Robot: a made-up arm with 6 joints. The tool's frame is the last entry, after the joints. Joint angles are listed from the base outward. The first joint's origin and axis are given. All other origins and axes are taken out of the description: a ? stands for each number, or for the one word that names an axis. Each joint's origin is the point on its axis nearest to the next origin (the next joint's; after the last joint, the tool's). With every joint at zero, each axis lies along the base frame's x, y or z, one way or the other. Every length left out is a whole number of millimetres.
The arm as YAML. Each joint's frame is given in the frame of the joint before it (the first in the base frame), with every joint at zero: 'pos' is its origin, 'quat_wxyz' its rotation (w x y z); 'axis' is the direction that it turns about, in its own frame. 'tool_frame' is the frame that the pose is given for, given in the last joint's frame.
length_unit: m
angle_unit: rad
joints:
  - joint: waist
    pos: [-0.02, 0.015, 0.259]
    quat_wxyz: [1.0, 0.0, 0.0, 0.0]
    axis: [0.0, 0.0, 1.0]
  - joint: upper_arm
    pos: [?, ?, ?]
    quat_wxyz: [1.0, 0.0, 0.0, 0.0]
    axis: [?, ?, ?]
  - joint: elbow
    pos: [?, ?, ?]
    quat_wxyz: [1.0, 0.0, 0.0, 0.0]
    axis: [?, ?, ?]
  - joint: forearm
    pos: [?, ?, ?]
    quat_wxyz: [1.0, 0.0, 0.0, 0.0]
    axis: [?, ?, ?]
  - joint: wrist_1
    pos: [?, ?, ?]
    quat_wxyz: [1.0, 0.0, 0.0, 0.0]
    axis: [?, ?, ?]
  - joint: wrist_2
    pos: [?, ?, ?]
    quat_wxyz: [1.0, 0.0, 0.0, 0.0]
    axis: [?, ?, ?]
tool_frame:
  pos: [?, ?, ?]
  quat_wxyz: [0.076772, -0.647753, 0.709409, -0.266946]
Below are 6 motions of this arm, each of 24 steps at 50 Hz.
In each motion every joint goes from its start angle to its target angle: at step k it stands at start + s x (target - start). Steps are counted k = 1, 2, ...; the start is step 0. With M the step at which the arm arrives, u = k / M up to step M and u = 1 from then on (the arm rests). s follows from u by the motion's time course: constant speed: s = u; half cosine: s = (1 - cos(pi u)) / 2; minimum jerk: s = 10 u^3 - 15 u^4 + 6 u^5.
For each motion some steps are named. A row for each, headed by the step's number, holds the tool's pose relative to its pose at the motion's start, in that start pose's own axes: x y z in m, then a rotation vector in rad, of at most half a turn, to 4 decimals.
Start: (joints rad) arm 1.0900 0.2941 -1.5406 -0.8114 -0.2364 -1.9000
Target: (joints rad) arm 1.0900 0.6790 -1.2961 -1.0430 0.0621 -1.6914
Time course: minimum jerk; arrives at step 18
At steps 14, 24:
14: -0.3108 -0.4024 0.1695 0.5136 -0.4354 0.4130
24: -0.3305 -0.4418 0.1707 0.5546 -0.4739 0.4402

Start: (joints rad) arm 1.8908 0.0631 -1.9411 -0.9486 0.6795 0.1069
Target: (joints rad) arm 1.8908 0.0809 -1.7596 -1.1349 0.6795 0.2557
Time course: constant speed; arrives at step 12
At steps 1, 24:
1: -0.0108 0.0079 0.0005 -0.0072 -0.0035 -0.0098
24: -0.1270 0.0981 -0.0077 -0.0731 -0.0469 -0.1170

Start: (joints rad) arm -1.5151 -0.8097 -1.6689 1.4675 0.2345 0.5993
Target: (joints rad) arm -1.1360 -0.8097 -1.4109 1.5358 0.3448 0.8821
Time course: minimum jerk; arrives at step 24
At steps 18, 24:
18: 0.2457 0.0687 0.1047 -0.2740 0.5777 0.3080
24: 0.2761 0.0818 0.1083 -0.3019 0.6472 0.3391

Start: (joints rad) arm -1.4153 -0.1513 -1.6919 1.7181 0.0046 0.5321
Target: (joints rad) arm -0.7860 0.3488 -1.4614 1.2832 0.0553 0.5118
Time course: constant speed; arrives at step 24
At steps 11, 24:
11: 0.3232 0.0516 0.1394 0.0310 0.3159 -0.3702
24: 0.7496 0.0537 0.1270 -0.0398 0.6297 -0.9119

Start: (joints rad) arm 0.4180 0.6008 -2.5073 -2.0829 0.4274 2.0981
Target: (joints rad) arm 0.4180 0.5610 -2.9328 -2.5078 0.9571 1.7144
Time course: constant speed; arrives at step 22
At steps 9, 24:
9: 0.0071 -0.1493 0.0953 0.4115 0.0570 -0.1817
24: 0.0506 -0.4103 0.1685 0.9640 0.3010 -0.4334

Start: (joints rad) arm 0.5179 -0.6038 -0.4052 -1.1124 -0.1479 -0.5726
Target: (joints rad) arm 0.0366 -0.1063 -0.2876 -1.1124 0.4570 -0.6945
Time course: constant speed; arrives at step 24
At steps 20, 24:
20: -0.3837 0.2399 -0.2305 -0.7159 -0.6647 0.3831
24: -0.4582 0.2384 -0.2986 -0.8177 -0.8104 0.4831

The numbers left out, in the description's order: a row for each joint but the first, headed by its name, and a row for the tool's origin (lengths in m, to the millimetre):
upper_arm: xyz 0.029 -0.058 0.0, axis 0.0 1.0 0.0
elbow: xyz 0.034 0.0 0.252, axis 0.0 1.0 0.0
forearm: xyz 0.12 0.0 -0.572, axis 0.0 0.0 -1.0
wrist_1: xyz 0.005 -0.038 0.0, axis 0.0 1.0 0.0
wrist_2: xyz 0.13 0.0 -0.181, axis 0.0 0.0 -1.0
tool: xyz 0.013 0.002 0.0

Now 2 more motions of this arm.
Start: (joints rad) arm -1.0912 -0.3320 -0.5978 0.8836 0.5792 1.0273
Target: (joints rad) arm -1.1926 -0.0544 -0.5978 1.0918 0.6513 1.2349
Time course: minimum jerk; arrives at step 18
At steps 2, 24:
2: 0.0009 -0.0009 0.0021 -0.0016 0.0052 0.0045
24: 0.1043 -0.0702 0.1669 -0.1274 0.4377 0.4165

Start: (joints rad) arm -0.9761 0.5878 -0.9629 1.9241 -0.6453 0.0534
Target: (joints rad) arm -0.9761 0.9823 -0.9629 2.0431 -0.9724 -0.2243
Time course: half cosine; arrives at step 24
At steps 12, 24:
12: 0.0876 -0.0250 0.0627 0.3029 0.0513 -0.1988
24: 0.1705 -0.0644 0.1047 0.5998 0.1095 -0.4280

